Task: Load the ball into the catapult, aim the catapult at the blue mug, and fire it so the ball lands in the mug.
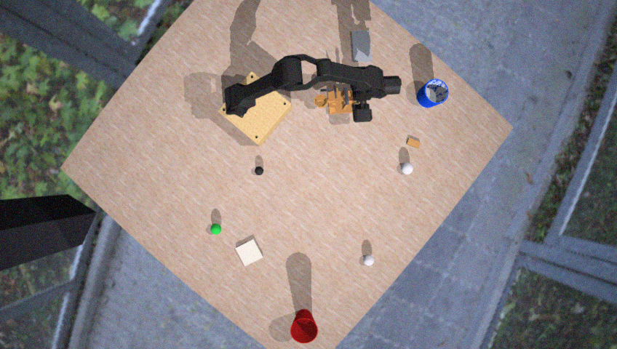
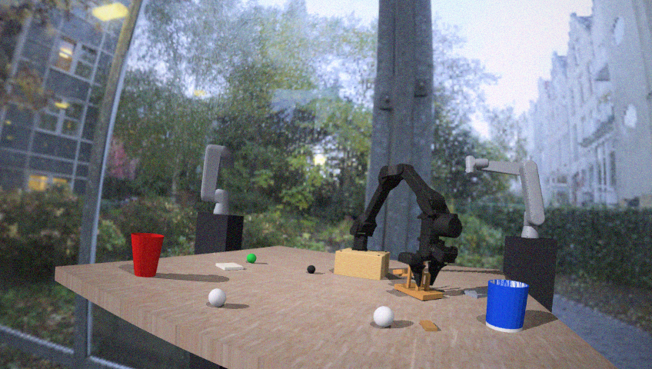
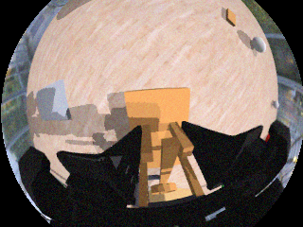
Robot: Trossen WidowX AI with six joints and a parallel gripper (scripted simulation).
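The black ball lies 39 cm to the right of my gripper tip, 19 cm behind it and 2 cm below it. From my gripper tip the other things lie so: small orange block (27 cm ahead, 3 cm to the right, 3 cm below); grey block (21 cm to the left, 8 cm behind, 3 cm below); blue mug (24 cm ahead, 15 cm to the left).
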